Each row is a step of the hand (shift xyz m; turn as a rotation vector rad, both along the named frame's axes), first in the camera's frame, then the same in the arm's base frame.
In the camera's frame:
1: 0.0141 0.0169 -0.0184 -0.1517 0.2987 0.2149
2: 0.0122 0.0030 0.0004 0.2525 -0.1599 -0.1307
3: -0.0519 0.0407 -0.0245 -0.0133 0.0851 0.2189
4: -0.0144 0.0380 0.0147 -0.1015 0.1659 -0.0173
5: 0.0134 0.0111 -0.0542 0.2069 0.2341 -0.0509
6: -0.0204 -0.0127 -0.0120 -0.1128 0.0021 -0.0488
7: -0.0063 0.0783 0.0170 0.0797 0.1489 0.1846
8: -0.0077 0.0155 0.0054 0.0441 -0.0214 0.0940
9: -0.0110 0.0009 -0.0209 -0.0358 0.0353 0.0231
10: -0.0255 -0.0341 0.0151 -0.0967 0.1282 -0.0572
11: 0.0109 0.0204 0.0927 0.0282 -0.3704 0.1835
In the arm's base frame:
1: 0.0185 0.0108 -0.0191 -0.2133 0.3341 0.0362
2: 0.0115 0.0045 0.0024 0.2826 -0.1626 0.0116
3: -0.0433 0.0221 -0.0509 -0.0780 0.1560 0.1578
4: -0.0188 0.0386 -0.0053 -0.0952 0.1339 -0.1055
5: 0.0284 -0.0076 -0.0488 0.2083 0.2243 -0.0806
6: -0.0158 -0.0187 -0.0111 -0.0937 -0.0302 -0.0736
7: -0.0124 0.0776 -0.0166 0.0197 0.2145 0.1273
8: -0.0092 0.0153 -0.0032 0.0152 0.0199 0.1030
9: -0.0045 -0.0081 -0.0217 -0.0416 0.0364 -0.0024
10: -0.0281 -0.0293 0.0198 -0.0783 0.0853 -0.1251
11: -0.0169 0.0538 0.0772 -0.0195 -0.2721 0.3118

